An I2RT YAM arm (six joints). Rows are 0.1 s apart.
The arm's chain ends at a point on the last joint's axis. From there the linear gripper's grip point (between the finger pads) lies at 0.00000 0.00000 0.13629 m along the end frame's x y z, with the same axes.
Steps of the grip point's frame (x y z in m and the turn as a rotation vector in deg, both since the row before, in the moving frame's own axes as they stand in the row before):
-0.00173, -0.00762, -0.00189, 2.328, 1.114, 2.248
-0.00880, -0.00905, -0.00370, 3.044, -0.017, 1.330
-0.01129, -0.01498, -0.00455, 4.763, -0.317, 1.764
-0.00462, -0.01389, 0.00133, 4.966, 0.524, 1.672
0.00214, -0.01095, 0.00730, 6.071, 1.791, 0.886
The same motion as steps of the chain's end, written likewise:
-0.00449, -0.00214, -0.00175, 2.328, 1.114, 2.248
-0.00884, -0.00181, -0.00351, 3.044, -0.017, 1.330
-0.01071, -0.00365, -0.00408, 4.763, -0.317, 1.764
-0.00604, -0.00211, 0.00185, 4.966, 0.524, 1.672
-0.00222, 0.00343, 0.00813, 6.071, 1.791, 0.886

